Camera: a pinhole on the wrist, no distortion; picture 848 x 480 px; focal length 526.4 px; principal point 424.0 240.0 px. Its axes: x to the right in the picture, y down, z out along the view. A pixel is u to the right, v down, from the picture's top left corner.
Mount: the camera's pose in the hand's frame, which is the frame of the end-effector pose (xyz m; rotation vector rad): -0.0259 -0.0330 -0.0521 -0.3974 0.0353 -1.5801
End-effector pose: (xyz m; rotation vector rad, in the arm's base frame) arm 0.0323 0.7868 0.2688 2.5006 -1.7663 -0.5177
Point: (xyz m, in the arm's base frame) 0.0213 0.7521 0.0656
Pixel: 516.6 314.1
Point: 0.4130 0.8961 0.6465
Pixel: behind the camera
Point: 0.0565 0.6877 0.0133
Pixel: 550.2 430.7
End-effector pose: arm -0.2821 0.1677 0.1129 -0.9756 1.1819 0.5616
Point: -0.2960 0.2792 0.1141
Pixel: 208.1 118.2
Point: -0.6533 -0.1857 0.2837
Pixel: behind the camera
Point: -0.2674 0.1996 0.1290
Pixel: 363.6 160.7
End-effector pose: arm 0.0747 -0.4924 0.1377 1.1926 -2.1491 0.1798
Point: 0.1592 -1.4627 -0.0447
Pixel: outside the picture
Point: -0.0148 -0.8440 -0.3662
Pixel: 743.7 89.2
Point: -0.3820 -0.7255 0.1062
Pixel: 262.6 447.7
